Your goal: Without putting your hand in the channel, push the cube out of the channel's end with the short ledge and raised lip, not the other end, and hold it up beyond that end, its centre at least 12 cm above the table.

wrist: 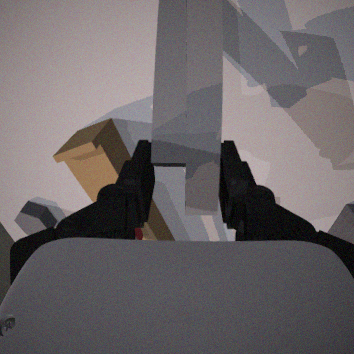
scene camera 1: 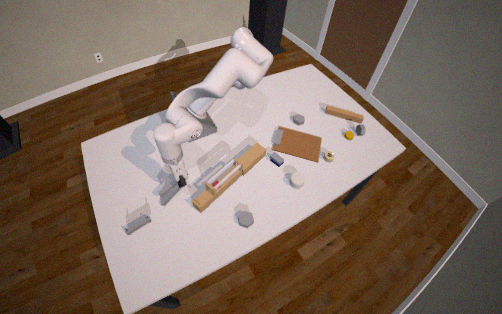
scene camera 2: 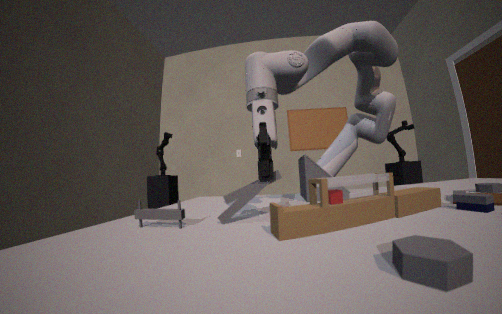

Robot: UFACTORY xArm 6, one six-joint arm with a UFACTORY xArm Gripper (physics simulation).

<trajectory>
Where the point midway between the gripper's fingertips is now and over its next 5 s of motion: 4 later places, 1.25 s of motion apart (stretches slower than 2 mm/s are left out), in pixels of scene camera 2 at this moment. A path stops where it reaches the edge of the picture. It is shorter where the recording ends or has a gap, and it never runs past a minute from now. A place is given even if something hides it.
My gripper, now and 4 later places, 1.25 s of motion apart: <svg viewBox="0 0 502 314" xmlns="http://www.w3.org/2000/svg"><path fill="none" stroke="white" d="M266 179L260 86L252 188L253 179L270 136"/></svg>
</trajectory>
